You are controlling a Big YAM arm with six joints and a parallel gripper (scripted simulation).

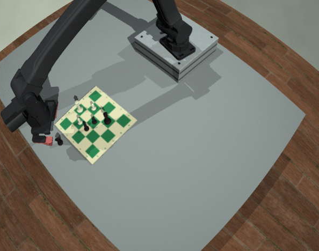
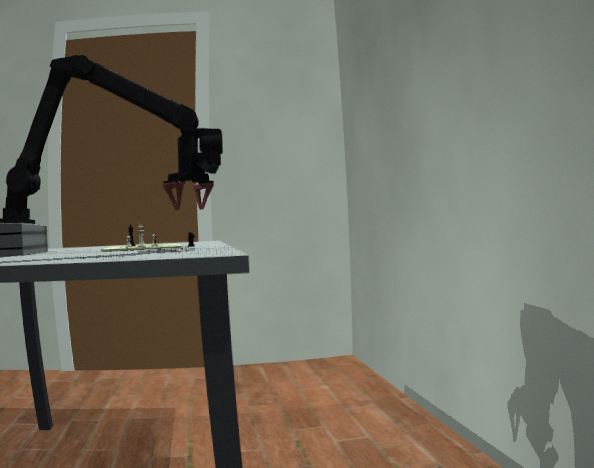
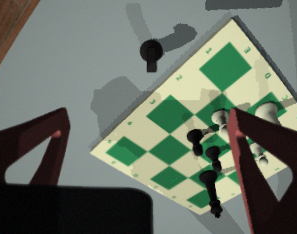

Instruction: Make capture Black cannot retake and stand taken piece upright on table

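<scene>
The tall white piece lies 130 mm behind my hand, 70 mm to the right of it and 70 mm below it. The rest, counted from my hand: black piece 90 mm below; then green-and-cream chessboard 140 mm behind, 110 mm below, 10 mm to the left.
</scene>
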